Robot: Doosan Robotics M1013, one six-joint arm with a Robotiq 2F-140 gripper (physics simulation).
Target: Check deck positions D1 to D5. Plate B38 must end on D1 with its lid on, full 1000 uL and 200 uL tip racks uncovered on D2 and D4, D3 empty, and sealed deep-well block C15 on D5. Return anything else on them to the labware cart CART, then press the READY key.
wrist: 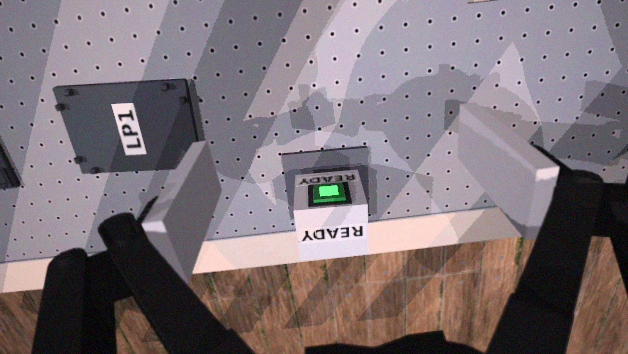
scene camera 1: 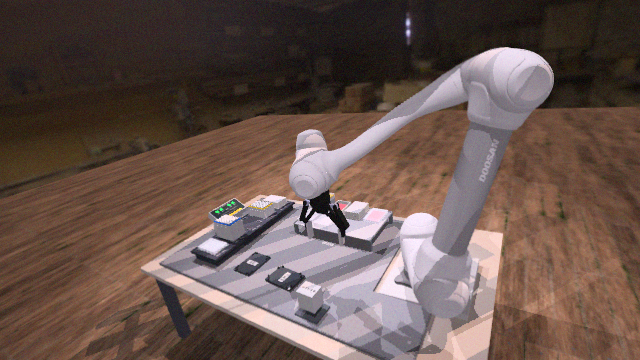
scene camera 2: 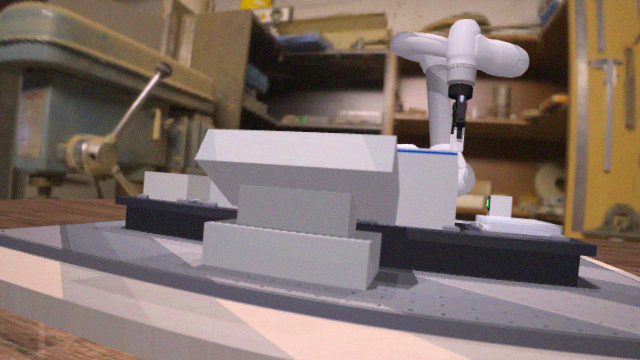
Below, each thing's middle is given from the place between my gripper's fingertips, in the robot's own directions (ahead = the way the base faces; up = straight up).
The READY box [scene camera 1: 310, 298] lies 170 mm below my hand, 140 mm to the left of it and 20 mm behind it. Also, from my hand: LP1 plate [wrist: 149, 125]: 210 mm below, 210 mm ahead, 70 mm to the left; dark rack [scene camera 2: 428, 178]: 680 mm ahead, 120 mm below, 30 mm to the left.
